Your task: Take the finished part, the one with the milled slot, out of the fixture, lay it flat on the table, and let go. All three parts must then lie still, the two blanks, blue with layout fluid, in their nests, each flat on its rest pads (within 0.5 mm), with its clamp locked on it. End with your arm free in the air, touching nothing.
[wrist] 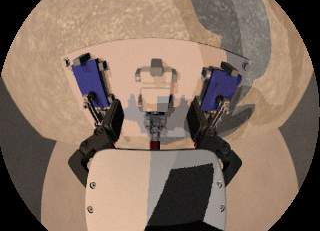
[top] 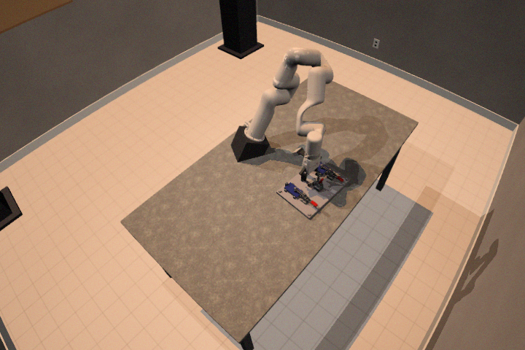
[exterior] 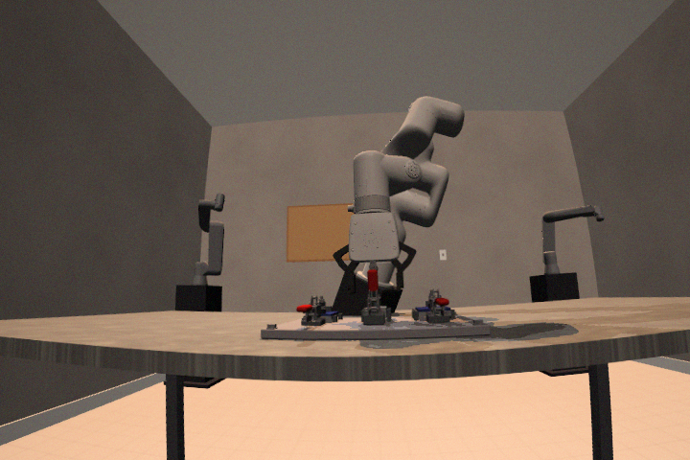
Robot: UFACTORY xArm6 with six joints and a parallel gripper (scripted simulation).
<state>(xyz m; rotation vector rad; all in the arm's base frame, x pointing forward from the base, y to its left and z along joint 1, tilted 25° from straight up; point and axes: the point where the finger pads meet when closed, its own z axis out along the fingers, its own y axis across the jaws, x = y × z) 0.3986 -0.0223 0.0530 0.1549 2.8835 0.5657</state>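
The grey finished part is 40 mm below my hand and 10 mm behind it. Also, from my hand: blue blank: 110 mm to the left, 50 mm below; fixture plate: 70 mm below, 40 mm ahead.
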